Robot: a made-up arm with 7 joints. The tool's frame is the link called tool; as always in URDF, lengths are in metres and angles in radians. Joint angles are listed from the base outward.
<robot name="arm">
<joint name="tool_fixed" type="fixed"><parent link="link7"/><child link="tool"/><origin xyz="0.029 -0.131 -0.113" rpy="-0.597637 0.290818 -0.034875"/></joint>
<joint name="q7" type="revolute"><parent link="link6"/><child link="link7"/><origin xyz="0.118 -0.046 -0.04"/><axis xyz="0 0 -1"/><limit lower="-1.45" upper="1.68"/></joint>
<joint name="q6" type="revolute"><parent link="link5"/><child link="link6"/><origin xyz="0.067 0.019 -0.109"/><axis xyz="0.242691 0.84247 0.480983"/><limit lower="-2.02" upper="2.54"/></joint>
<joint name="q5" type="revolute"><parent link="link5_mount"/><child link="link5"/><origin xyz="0.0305 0.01 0.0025"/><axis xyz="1 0 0"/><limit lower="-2.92" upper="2.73"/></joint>
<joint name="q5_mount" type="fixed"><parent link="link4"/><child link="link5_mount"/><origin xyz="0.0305 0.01 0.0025"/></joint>
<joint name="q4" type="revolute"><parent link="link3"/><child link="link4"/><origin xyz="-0.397 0.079 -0.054"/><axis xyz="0 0 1"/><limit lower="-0.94" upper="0.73"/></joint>
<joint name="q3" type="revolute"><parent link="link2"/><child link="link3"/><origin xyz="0.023 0.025 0.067"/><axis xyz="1 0 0"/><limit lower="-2.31" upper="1.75"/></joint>
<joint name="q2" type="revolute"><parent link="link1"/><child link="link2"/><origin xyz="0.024 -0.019 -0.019"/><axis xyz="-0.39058 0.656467 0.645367"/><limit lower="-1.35" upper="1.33"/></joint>
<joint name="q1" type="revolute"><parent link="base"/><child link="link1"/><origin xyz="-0.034 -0.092 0.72"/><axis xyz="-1 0 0"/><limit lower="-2.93" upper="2.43"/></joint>
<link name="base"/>
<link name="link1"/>
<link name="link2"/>
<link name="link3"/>
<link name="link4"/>
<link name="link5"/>
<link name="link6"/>
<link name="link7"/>
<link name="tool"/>
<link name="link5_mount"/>
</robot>
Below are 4 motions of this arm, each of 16 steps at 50 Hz.
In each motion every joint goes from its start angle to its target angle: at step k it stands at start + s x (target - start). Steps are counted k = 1, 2, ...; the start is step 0. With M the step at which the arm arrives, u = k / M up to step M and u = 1 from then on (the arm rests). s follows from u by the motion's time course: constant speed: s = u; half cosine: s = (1 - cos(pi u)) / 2; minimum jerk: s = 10 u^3 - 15 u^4 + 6 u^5.
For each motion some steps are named. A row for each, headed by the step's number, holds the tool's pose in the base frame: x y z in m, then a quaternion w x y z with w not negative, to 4 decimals.
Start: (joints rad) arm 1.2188 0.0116 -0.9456 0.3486 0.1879 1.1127 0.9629
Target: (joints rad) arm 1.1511 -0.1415 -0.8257 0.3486 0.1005 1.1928 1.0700
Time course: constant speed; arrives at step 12
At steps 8, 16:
8: -0.3226 -0.3808 0.7876 0.0967 -0.7989 0.4049 -0.4341
16: -0.3211 -0.3814 0.7546 0.1198 -0.7899 0.4020 -0.4474

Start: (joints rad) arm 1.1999 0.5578 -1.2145 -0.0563 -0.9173 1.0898 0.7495
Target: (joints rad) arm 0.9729 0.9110 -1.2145 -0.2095 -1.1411 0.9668 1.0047
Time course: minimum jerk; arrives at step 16
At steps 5, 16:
5: -0.1316 0.1202 1.0563 0.4600 0.8055 0.1087 0.3576
16: -0.0821 0.1467 1.0725 0.4104 0.8080 0.3355 0.2571

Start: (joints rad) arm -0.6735 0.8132 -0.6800 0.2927 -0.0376 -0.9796 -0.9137
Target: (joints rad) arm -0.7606 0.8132 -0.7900 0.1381 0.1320 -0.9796 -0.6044
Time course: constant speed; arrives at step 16
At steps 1, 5, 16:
1: -0.0014 -0.1331 0.7019 0.5806 -0.4977 -0.3915 0.5119
5: 0.0074 -0.1582 0.6974 0.6267 -0.4886 -0.3834 0.4707
16: 0.0218 -0.2260 0.6797 0.7407 -0.4510 -0.3591 0.3450

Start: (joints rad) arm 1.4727 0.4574 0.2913 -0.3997 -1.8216 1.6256 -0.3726
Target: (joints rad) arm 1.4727 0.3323 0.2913 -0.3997 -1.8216 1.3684 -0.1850
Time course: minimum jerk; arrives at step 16
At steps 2, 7, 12, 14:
2: -0.3796 0.0584 1.0929 0.0533 0.4161 -0.7290 0.5409
7: -0.3711 0.0450 1.0902 0.0749 0.4644 -0.7004 0.5368
12: -0.3598 0.0293 1.0831 0.1012 0.5295 -0.6523 0.5328
14: -0.3580 0.0269 1.0815 0.1053 0.5403 -0.6431 0.5324

